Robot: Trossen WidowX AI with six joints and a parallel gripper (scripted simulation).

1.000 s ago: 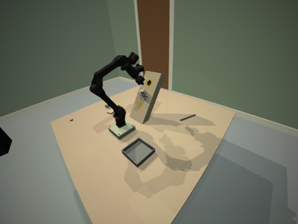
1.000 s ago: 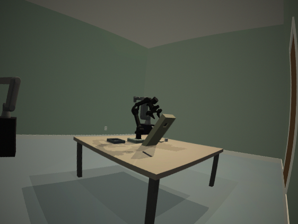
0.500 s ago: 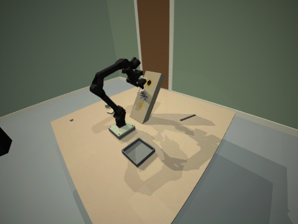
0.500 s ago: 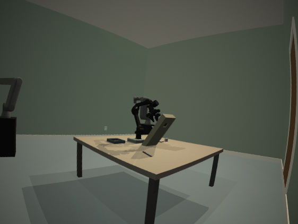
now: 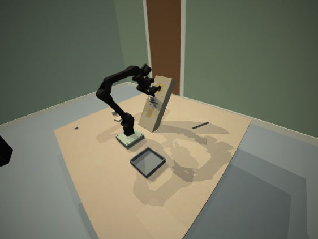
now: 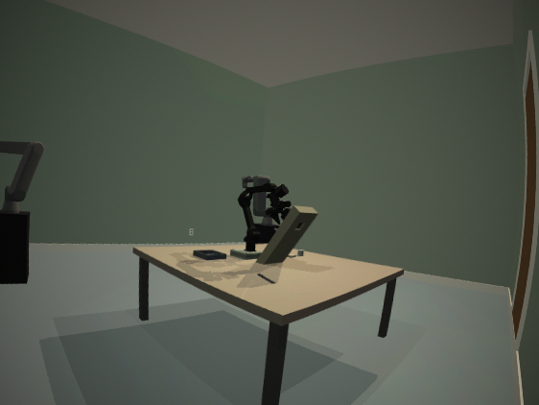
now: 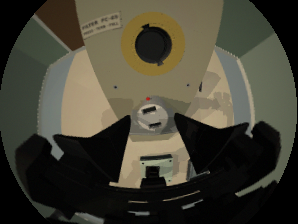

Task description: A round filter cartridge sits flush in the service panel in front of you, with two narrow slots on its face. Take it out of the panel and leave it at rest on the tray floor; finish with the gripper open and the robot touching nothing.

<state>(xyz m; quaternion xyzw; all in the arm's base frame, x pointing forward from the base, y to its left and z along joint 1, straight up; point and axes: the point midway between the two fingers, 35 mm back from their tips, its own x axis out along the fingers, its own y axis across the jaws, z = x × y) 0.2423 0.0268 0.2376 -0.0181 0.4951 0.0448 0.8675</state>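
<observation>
My gripper tip is now 2 cm above the round filter cartridge and 1 cm short of it. Also, from my gripper tip: dark square tray 32 cm to the right, 30 cm behind, 24 cm below; grey block 41 cm to the left, 23 cm below, 20 cm behind.
</observation>
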